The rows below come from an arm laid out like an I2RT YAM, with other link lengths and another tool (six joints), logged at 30 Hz.
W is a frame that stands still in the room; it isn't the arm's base.
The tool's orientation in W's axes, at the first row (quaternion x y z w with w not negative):
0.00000 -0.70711 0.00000 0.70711
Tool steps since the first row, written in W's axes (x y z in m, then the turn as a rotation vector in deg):
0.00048 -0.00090 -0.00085 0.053 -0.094 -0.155
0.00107 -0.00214 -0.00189 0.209 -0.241 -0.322
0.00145 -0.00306 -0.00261 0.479 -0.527 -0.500
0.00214 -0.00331 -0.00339 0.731 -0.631 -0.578
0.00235 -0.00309 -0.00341 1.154 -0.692 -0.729
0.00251 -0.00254 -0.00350 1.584 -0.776 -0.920
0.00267 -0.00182 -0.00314 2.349 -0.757 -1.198
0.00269 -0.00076 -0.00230 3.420 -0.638 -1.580
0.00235 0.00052 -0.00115 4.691 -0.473 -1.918
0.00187 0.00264 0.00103 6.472 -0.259 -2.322
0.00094 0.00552 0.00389 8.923 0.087 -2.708
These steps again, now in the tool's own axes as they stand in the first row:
-0.00085 -0.00090 -0.00048 -0.155 -0.094 -0.053
-0.00189 -0.00214 -0.00107 -0.322 -0.241 -0.209
-0.00261 -0.00306 -0.00145 -0.500 -0.527 -0.479
-0.00339 -0.00331 -0.00214 -0.578 -0.631 -0.731
-0.00341 -0.00309 -0.00235 -0.729 -0.692 -1.154
-0.00350 -0.00254 -0.00251 -0.920 -0.776 -1.584
-0.00314 -0.00182 -0.00267 -1.198 -0.757 -2.349
-0.00230 -0.00076 -0.00269 -1.580 -0.638 -3.420
-0.00115 0.00052 -0.00235 -1.918 -0.473 -4.691
0.00103 0.00264 -0.00187 -2.322 -0.259 -6.472
0.00389 0.00552 -0.00094 -2.708 0.087 -8.923

